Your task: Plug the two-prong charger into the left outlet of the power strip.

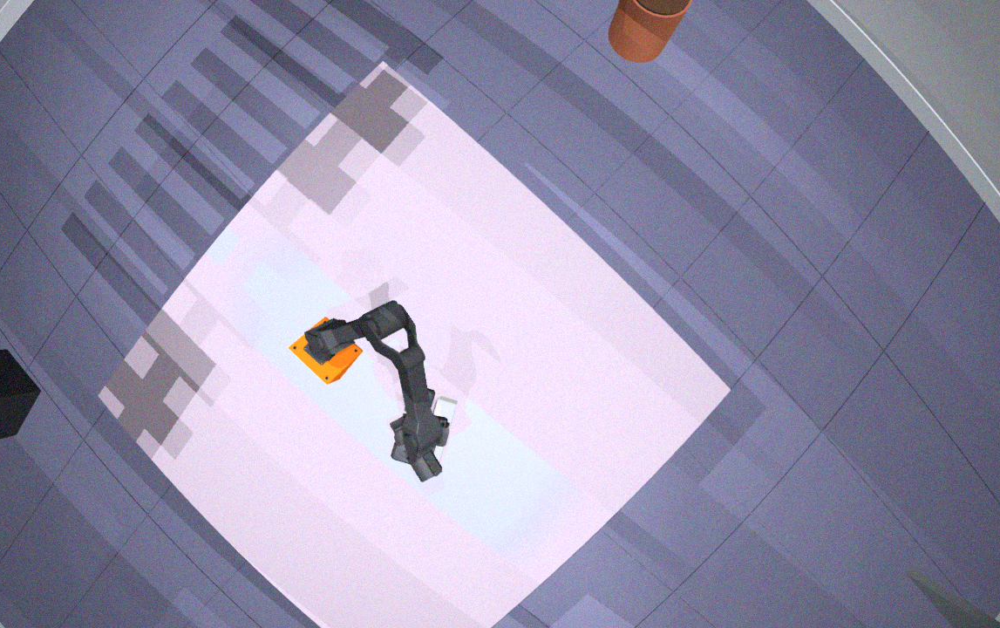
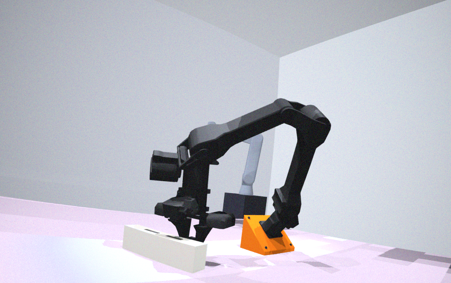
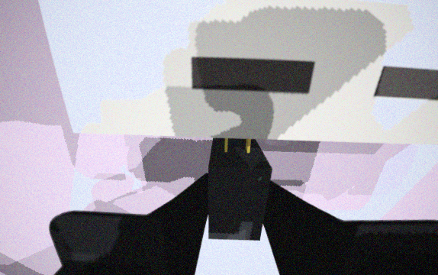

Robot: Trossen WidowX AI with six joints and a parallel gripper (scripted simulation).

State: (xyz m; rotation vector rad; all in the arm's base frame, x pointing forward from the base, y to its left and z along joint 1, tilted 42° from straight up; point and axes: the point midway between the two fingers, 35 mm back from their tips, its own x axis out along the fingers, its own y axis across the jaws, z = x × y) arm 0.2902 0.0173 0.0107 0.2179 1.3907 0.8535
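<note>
Right now the two-prong charger is 2 cm ahead of my gripper tip, 1 cm to the left of it and 1 cm above it.
</note>
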